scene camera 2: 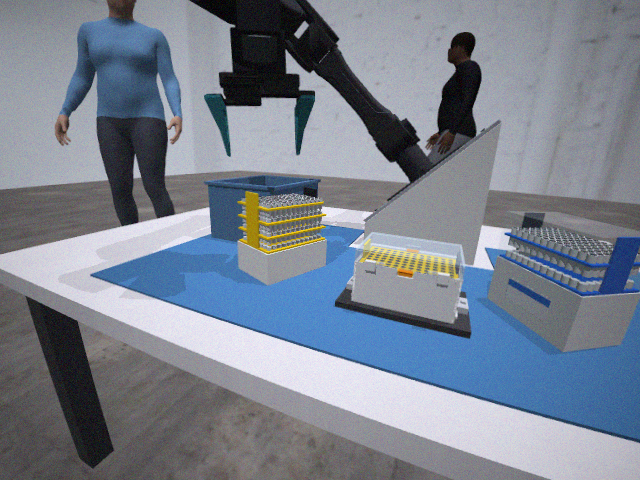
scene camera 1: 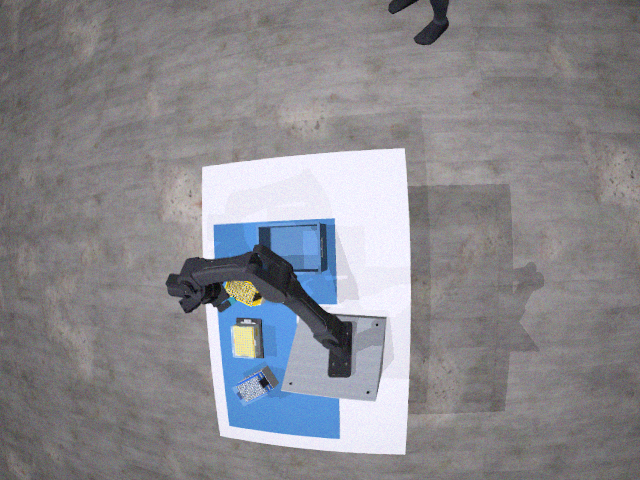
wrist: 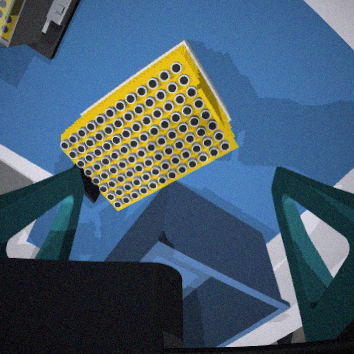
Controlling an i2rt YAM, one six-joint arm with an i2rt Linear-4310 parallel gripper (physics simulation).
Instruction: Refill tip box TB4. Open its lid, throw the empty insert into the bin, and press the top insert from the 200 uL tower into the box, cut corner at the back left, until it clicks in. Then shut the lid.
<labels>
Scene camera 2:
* my gripper: 264, 155
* clear lid: 429, 257
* blue bin: 223, 194
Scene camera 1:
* clear lid: 243, 344
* blue bin: 303, 244
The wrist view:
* my gripper: 177, 177
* blue bin: 229, 288
</labels>
